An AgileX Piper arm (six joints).
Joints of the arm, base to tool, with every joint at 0 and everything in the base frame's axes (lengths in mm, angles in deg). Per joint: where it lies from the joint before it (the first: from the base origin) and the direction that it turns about. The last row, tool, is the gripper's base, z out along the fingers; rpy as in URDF.
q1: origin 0 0 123 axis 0 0 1
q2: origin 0 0 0 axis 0 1 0
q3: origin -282.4 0 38.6 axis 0 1 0
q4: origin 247.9 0 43.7 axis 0.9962 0 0.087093
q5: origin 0 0 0 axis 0 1 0
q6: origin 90.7 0 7.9 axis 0.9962 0 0.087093
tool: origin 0 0 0 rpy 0 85.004 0
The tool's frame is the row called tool.
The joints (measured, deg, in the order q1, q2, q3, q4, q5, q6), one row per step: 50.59 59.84 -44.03 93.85 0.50 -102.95; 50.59 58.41 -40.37 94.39 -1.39 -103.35; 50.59 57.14 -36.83 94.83 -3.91 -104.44; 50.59 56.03 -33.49 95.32 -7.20 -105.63; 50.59 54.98 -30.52 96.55 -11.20 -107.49; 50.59 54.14 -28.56 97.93 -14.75 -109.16
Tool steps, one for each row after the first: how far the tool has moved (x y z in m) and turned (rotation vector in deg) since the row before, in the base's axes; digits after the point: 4 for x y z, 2 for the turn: -0.0031 -0.0085 -0.0162 -1.99 1.31 -1.87; -0.0023 -0.0091 -0.0162 -2.74 0.64 -2.27; -0.0014 -0.0099 -0.0157 -3.05 0.44 -2.94; -0.0009 -0.0108 -0.0140 -3.19 0.26 -3.55; -0.0004 -0.0090 -0.0090 -2.40 0.13 -3.18
